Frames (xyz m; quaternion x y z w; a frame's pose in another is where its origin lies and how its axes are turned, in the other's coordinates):
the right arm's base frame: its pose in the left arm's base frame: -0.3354 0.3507 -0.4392 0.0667 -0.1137 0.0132 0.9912
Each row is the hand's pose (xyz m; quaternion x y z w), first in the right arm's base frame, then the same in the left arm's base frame.
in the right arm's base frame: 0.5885 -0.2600 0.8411 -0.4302 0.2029 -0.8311 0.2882
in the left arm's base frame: 0.0603 -0.0142 0.4728 -0.3154 0.2181 -0.8553 0.3484
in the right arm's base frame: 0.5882 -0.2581 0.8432 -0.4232 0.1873 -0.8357 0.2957
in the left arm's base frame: 0.0595 -0.0126 0.4750 -0.3072 0.2022 -0.8600 0.3536
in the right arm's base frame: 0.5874 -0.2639 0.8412 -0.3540 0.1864 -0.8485 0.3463
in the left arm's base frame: 0.0594 -0.0180 0.4721 -0.2338 0.1973 -0.8643 0.3993
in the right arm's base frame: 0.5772 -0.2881 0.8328 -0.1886 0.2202 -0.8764 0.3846
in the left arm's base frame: 0.0523 -0.0410 0.4585 -0.0645 0.2305 -0.8703 0.4304
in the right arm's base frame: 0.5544 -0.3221 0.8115 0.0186 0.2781 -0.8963 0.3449
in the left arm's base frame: 0.0363 -0.0721 0.4284 0.1397 0.2965 -0.8632 0.3841
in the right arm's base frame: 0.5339 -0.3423 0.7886 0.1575 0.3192 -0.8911 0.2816
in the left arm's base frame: 0.0223 -0.0892 0.3990 0.2720 0.3459 -0.8403 0.3167
